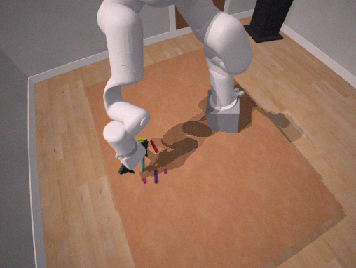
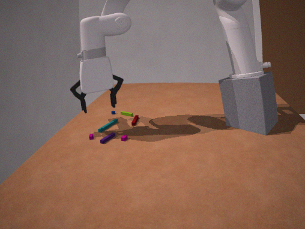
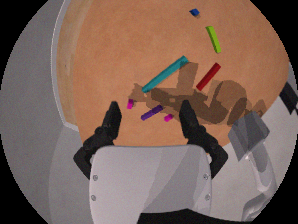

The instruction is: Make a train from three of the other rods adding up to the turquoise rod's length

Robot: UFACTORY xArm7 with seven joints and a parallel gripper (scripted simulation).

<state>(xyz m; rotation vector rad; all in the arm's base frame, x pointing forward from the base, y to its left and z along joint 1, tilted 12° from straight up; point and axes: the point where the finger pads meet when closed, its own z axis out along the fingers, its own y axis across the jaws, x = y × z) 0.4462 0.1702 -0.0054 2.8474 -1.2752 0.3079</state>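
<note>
The blue rod is 15 cm to the right of my hand, 7 cm below it and 4 cm ahead of it. The rest, counted from my hand: turquoise rod: 7 cm below, 3 cm to the right, 1 cm behind; purple rod: 7 cm below, 6 cm to the left, 6 cm behind; red rod: 9 cm to the right, 7 cm below, 7 cm behind.
</note>
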